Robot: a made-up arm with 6 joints. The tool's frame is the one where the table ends. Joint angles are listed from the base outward.
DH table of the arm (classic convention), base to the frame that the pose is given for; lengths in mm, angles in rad. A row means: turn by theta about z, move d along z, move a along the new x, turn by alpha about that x. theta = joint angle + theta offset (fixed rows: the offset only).
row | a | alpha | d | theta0
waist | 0 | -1.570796 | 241.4 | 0
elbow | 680.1 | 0 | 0 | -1.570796
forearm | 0 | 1.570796 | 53.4 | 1.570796
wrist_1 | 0 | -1.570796 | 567.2 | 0
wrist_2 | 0 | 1.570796 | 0 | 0
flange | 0 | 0 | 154.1 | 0
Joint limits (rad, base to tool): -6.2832..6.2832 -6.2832..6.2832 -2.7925..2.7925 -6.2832..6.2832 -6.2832..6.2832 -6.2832..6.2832
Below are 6 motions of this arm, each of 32 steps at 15 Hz.
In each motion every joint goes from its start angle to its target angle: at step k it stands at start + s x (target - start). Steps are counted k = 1, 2, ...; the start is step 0. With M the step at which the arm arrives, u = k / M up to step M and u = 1 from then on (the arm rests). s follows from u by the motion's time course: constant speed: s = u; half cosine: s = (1 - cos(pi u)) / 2; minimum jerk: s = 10 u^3 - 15 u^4 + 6 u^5.
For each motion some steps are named. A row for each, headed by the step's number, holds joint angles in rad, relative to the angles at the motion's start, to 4 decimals.
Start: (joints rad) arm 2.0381 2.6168 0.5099 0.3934 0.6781 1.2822
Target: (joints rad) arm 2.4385 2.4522 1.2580 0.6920 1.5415 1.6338
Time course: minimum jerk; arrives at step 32
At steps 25, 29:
25: 0.3710 -0.1525 0.6932 0.2767 0.8001 0.3258
29: 0.3975 -0.1634 0.7428 0.2965 0.8572 0.3491

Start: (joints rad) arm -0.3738 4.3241 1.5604 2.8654 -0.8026 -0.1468
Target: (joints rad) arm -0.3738 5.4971 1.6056 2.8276 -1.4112 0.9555
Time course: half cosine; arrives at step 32
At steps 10, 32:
10: 0.0000 0.2607 0.0100 -0.0084 -0.1352 0.2449
32: 0.0000 1.1730 0.0452 -0.0378 -0.6086 1.1023

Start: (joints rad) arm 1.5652 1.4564 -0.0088 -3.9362 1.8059 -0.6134
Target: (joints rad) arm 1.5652 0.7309 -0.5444 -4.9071 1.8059 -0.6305
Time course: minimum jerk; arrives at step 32
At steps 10, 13, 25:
10: 0.0000 -0.1306 -0.0964 -0.1748 0.0000 -0.0031
13: 0.0000 -0.2382 -0.1758 -0.3187 0.0000 -0.0056
25: 0.0000 -0.6723 -0.4963 -0.8997 0.0000 -0.0158

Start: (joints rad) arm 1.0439 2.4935 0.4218 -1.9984 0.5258 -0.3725
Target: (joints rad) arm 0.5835 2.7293 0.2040 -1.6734 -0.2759 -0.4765
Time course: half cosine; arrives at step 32
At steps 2, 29, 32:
2: -0.0044 0.0023 -0.0021 0.0031 -0.0077 -0.0010
29: -0.4505 0.2307 -0.2131 0.3180 -0.7844 -0.1018
32: -0.4604 0.2358 -0.2178 0.3250 -0.8017 -0.1040

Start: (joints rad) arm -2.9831 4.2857 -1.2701 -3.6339 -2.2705 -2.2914
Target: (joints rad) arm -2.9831 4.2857 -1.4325 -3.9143 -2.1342 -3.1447
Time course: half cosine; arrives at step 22
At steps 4, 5, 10, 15, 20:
4: 0.0000 0.0000 -0.0129 -0.0223 0.0108 -0.0677
5: 0.0000 0.0000 -0.0198 -0.0342 0.0166 -0.1042
10: 0.0000 0.0000 -0.0696 -0.1202 0.0585 -0.3659
15: 0.0000 0.0000 -0.1251 -0.2160 0.1050 -0.6573
20: 0.0000 0.0000 -0.1591 -0.2747 0.1335 -0.8360

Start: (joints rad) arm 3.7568 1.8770 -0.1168 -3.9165 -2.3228 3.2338
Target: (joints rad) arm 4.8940 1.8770 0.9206 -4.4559 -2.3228 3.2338
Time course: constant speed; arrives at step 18
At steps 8, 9, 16, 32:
8: 0.5054 0.0000 0.4611 -0.2397 0.0000 0.0000
9: 0.5686 0.0000 0.5187 -0.2697 0.0000 0.0000
16: 1.0108 0.0000 0.9221 -0.4795 0.0000 0.0000
32: 1.1372 0.0000 1.0374 -0.5394 0.0000 0.0000

